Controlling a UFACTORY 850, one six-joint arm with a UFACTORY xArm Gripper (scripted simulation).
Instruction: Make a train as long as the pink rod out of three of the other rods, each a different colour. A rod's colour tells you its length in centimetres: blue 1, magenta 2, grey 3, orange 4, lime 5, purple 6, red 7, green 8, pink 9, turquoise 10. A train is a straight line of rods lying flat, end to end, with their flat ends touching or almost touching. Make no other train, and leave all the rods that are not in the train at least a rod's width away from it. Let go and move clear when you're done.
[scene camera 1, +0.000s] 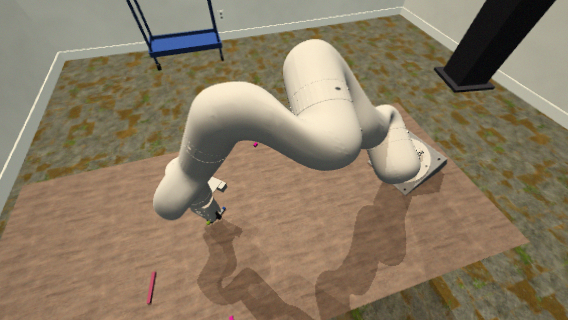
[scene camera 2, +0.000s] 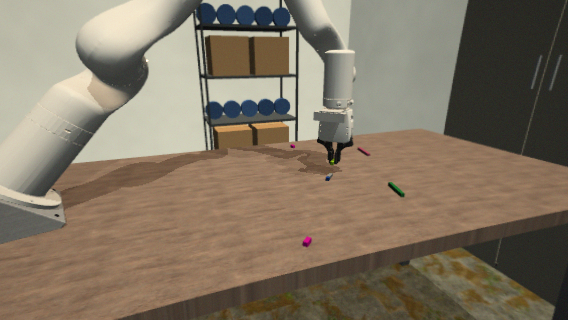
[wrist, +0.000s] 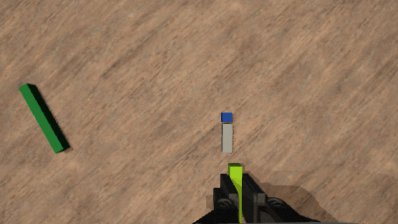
In view: my gripper (scene camera 2: 333, 162) and a green rod (wrist: 31, 94).
My gripper also shows in the wrist view (wrist: 233, 190).
